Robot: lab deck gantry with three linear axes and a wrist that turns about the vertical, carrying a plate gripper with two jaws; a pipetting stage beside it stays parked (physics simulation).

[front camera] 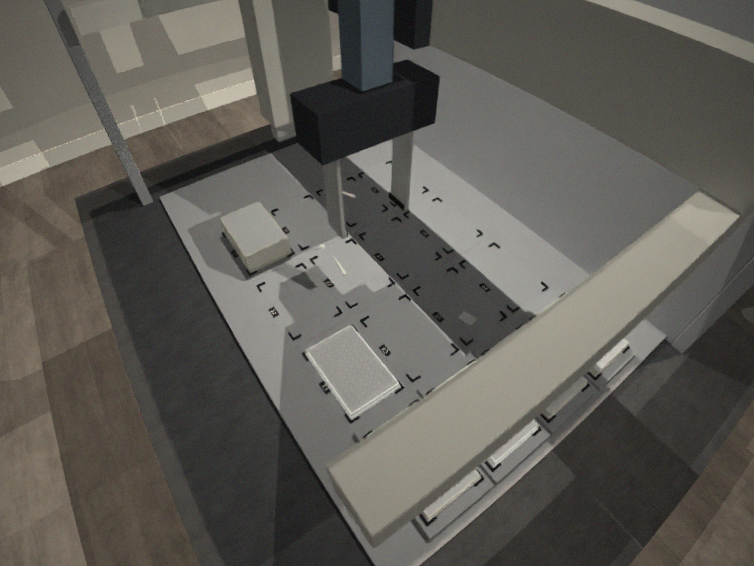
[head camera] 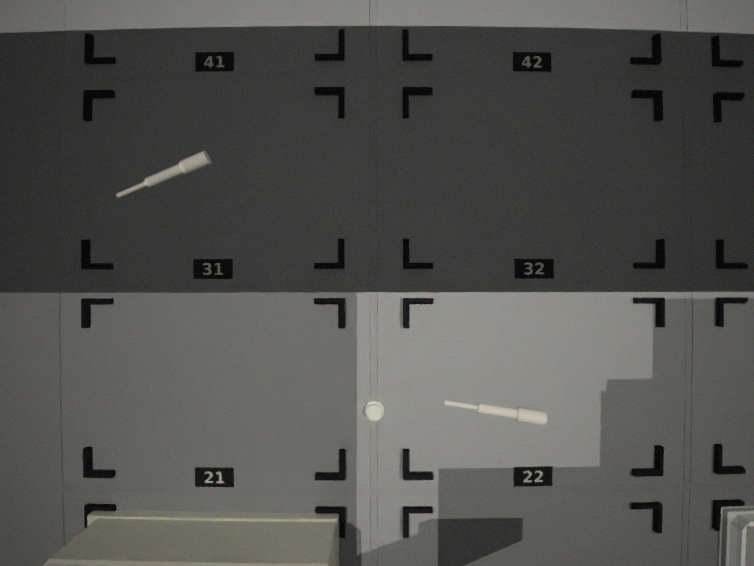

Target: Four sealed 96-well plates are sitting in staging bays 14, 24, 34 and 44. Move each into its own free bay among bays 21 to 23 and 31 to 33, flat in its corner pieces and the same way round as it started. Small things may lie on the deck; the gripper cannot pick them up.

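Places are measured from the robot's base along level axes (x ahead, y left, z up), in centimetres.
Pixels of known places: gripper, fingertip midpoint: (front camera: 369, 216); robot's base, link origin: (front camera: 224, 233).
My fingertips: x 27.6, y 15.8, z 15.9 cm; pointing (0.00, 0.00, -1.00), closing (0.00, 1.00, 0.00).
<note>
Ahead of a thing's pixels: the offset from my fingertips to its top centre. "*": to the spot under its first point.
My gripper (front camera: 370, 220) hangs over the middle of the deck, its two jaws wide open and no plate between them; the jaws do not show in the head view. At the front right edge, behind and below a beam, pale plates sit in the staging bays: 14 (front camera: 453, 494), 24 (front camera: 514, 444), 34 (front camera: 566, 397) and 44 {dx +28.0, dy +20.6, dz -13.0 cm} (front camera: 612, 356). The beam partly hides them. Bay 21 {* dx -21.2, dy -0.9, dz -15.9 cm} (head camera: 213, 389) holds no plate. A pale tapered stick {dx -6.9, dy -1.9, dz -15.1 cm} (front camera: 339, 265) (head camera: 499, 411) lies in bay 22, another stick {dx -23.7, dy +10.0, dz -15.1 cm} (front camera: 348, 194) (head camera: 164, 174) in bay 31. Bay 32 {* dx -4.9, dy +9.7, dz -15.9 cm} (head camera: 532, 182) holds no plate.
A cream block {dx -21.2, dy -11.5, dz -11.7 cm} (front camera: 254, 234) (head camera: 213, 542) stands in bay 11. A pale plate {dx +11.6, dy -11.5, dz -14.5 cm} (front camera: 352, 371) (head camera: 744, 542) sits in bay 13. A small round cap {dx -13.0, dy -1.9, dz -15.5 cm} (head camera: 373, 411) lies between bays 21 and 22. A small flat square {* dx +14.7, dy +8.9, dz -15.8 cm} (front camera: 467, 318) lies in bay 33. A long beam (front camera: 517, 420) crosses the front.
</note>
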